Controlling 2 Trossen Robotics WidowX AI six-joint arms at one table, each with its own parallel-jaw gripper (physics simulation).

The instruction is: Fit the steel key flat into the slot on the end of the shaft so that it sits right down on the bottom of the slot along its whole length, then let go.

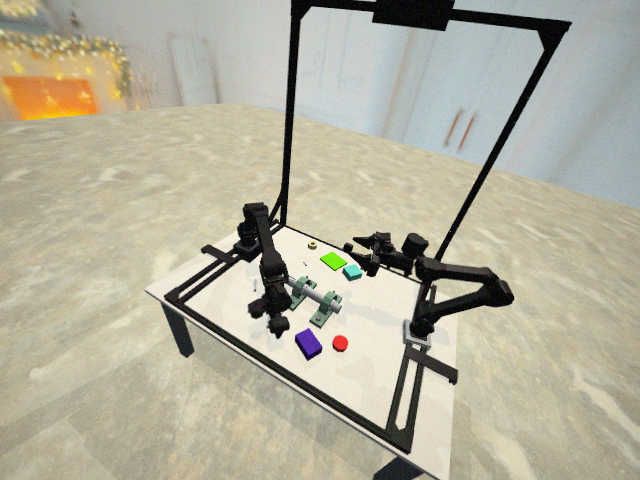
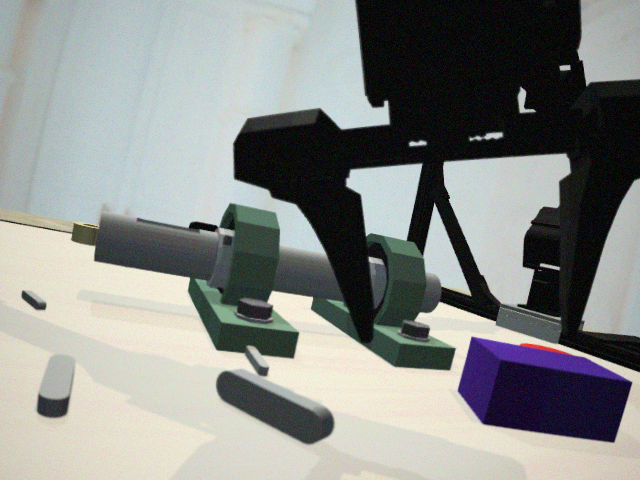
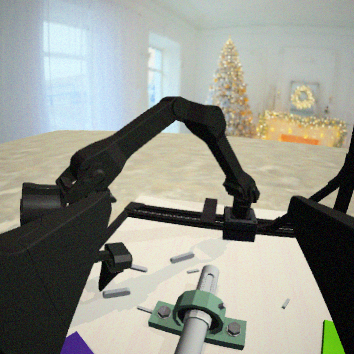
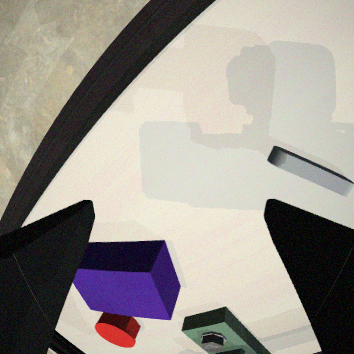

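Pixels of known places: left gripper, fingertip midpoint: (image 1: 350,245) (image 3: 202,203); right gripper, fingertip midpoint: (image 2: 466,339) (image 4: 180,208); left arm's base at its link origin: (image 1: 418,331) (image 2: 543,312); right arm's base at its link origin: (image 1: 247,243) (image 3: 239,213).
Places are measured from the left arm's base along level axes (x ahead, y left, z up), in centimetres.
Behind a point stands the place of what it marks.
Observation:
The grey shaft (image 1: 316,296) {x 43.1, y 0.2, z 2.9 cm} (image 2: 151,248) {x 58.6, y -3.6, z 1.5 cm} (image 3: 197,323) {x 47.4, y -2.8, z 3.4 cm} lies in two green bearing blocks (image 1: 300,291) {x 50.4, y -0.8, z 1.9 cm} (image 2: 251,257) {x 52.5, y 0.9, z 2.4 cm} (image 3: 197,309) {x 49.7, y -2.9, z 4.1 cm}. Its end slot (image 3: 209,275) {x 59.0, y -6.1, z 3.0 cm} faces up and holds nothing. The steel key (image 2: 275,405) {x 58.3, y 15.0, z -2.4 cm} (image 3: 116,292) {x 57.6, y 14.0, z -2.1 cm} (image 4: 309,171) {x 57.9, y 14.8, z -1.9 cm} lies flat on the table in front of the shaft. My right gripper (image 1: 268,320) {x 52.8, y 20.1, z 2.3 cm} (image 4: 180,208) {x 52.8, y 20.1, z 2.3 cm} is open and empty. It hangs low over the table beside the key, with one finger (image 2: 356,286) {x 56.6, y 16.5, z 3.6 cm} in front of the nearer block. My left gripper (image 1: 358,250) {x 35.0, y -0.1, z 32.4 cm} (image 3: 202,203) {x 35.0, y -0.1, z 32.4 cm} is open and empty, held above the far side of the table.
Several smaller grey keys (image 3: 182,257) {x 70.7, y -0.7, z -2.4 cm} (image 2: 257,360) {x 55.0, y 8.1, z -2.9 cm} lie around the shaft end. A purple block (image 1: 309,344) {x 39.8, y 20.1, z 0.5 cm} (image 2: 509,390) {x 45.0, y 18.9, z -1.2 cm} (image 4: 126,277) {x 43.6, y 19.2, z 0.5 cm} and a red disc (image 1: 340,343) {x 29.2, y 15.0, z -0.9 cm} (image 4: 116,330) {x 31.1, y 14.9, z -0.9 cm} lie near the front. A green tile (image 1: 332,260) {x 42.4, y -31.3, z -2.5 cm}, a teal block (image 1: 352,271) {x 31.0, y -24.3, z 0.1 cm} and a nut (image 1: 312,245) {x 55.5, y -37.2, z -1.0 cm} lie at the back.

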